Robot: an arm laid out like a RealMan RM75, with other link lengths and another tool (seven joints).
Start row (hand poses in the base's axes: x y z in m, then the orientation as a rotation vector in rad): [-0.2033 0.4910 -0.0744 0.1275 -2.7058 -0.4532]
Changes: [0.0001 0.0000 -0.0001 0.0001 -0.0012 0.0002]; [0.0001 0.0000 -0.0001 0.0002 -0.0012 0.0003]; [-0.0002 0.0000 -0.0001 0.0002 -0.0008 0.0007]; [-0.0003 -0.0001 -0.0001 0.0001 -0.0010 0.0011]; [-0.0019 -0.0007 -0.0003 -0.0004 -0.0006 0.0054]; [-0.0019 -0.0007 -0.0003 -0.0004 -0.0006 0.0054]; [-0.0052 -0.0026 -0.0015 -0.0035 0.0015 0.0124]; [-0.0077 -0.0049 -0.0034 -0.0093 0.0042 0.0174]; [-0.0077 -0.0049 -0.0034 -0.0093 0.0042 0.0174]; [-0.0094 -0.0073 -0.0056 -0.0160 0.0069 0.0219]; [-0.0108 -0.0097 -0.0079 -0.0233 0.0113 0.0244]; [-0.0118 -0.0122 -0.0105 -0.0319 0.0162 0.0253]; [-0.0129 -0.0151 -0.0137 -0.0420 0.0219 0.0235]
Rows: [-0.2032 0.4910 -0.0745 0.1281 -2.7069 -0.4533]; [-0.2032 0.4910 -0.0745 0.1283 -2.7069 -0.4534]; [-0.2035 0.4910 -0.0745 0.1287 -2.7064 -0.4533]; [-0.2036 0.4909 -0.0745 0.1293 -2.7066 -0.4531]; [-0.2052 0.4903 -0.0747 0.1348 -2.7055 -0.4511]; [-0.2052 0.4903 -0.0747 0.1348 -2.7055 -0.4511]; [-0.2085 0.4884 -0.0759 0.1428 -2.7027 -0.4447]; [-0.2110 0.4861 -0.0778 0.1472 -2.7002 -0.4352]; [-0.2110 0.4861 -0.0778 0.1472 -2.7002 -0.4352]; [-0.2127 0.4837 -0.0800 0.1507 -2.6980 -0.4247]; [-0.2141 0.4813 -0.0823 0.1509 -2.6945 -0.4139]; [-0.2151 0.4788 -0.0849 0.1484 -2.6910 -0.4017]; [-0.2162 0.4759 -0.0881 0.1417 -2.6875 -0.3884]
